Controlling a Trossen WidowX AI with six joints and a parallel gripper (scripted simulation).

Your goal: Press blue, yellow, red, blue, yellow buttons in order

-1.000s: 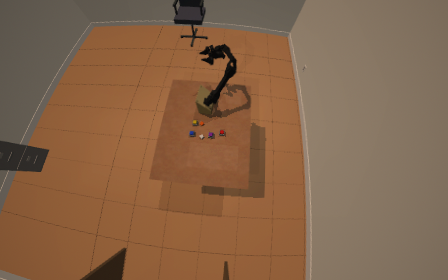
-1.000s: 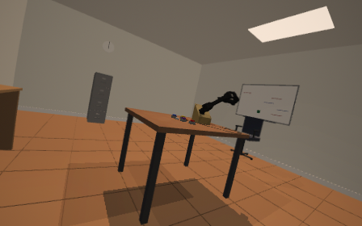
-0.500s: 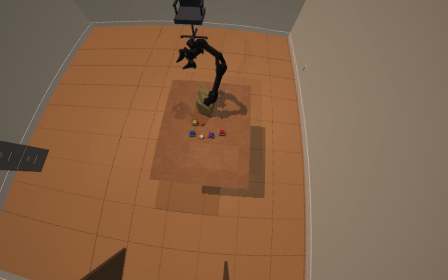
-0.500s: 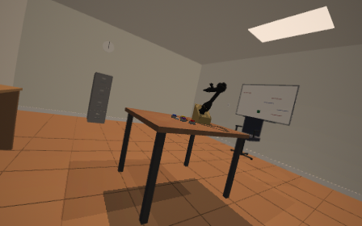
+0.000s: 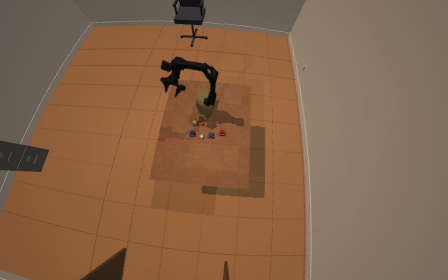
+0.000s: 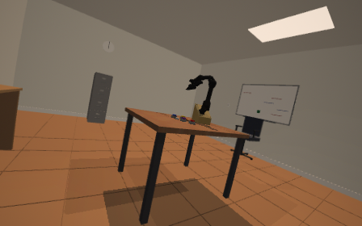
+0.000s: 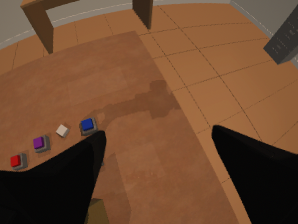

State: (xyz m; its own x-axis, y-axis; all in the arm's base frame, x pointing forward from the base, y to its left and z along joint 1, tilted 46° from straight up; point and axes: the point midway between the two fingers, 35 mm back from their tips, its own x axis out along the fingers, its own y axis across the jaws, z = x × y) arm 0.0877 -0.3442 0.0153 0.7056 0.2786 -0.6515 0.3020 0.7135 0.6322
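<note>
Now: the blue button 170 mm ahead of my gripper tip, 140 mm to the left of it and 330 mm below it. Also, from my gripper tip: purple button (160 mm ahead, 320 mm to the left, 330 mm below); yellow button (60 mm ahead, 150 mm to the left, 330 mm below); orange block (60 mm ahead, 210 mm to the left, 350 mm below).
</note>
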